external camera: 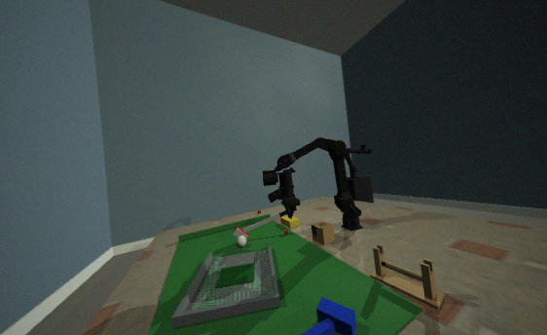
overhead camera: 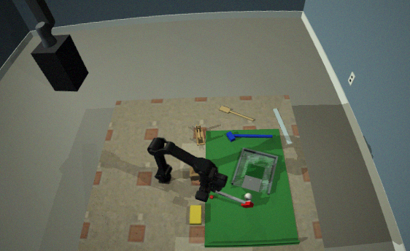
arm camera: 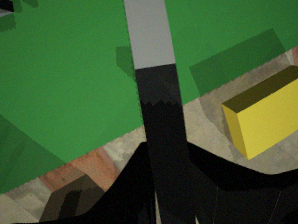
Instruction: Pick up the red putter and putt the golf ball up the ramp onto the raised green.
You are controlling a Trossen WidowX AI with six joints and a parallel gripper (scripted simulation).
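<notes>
Now: gripper tip 11 cm short of the red putter and 2 cm to the left of it. Round my gripper tip: wooden block: 11 cm to the left, 9 cm behind, 4 cm below; yellow block: 13 cm to the right, 6 cm below, 5 cm behind; white golf ball: 22 cm ahead, 5 cm below.
</notes>
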